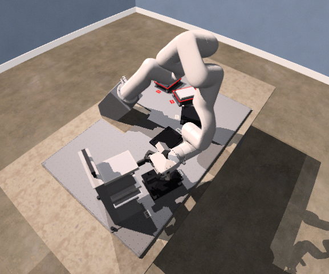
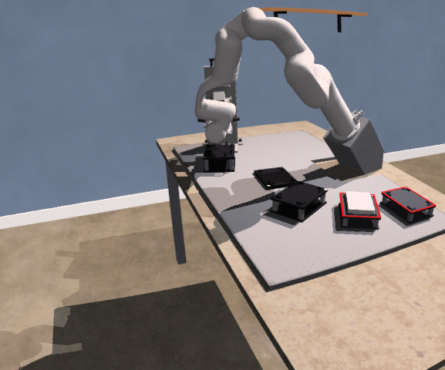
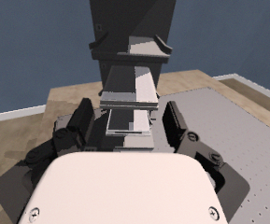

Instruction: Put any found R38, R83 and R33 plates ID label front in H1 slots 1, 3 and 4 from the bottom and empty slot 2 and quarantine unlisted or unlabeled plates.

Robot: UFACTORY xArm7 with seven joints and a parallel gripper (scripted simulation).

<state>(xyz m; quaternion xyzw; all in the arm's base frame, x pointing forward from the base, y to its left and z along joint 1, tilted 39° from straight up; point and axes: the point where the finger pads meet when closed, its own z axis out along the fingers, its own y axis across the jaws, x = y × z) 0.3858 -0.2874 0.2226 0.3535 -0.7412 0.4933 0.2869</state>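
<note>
Now: hand 10 mm past the pale plate, 100 mm to the left of it and 90 mm above it. Also, from my hand: plate hotel H1 (20 mm behind, 180 mm to the right); then H1 deck label (90 mm ahead, 50 mm to the right, 190 mm below); then RG deck label (20 mm ahead, 200 mm to the left, 190 mm below).
</note>
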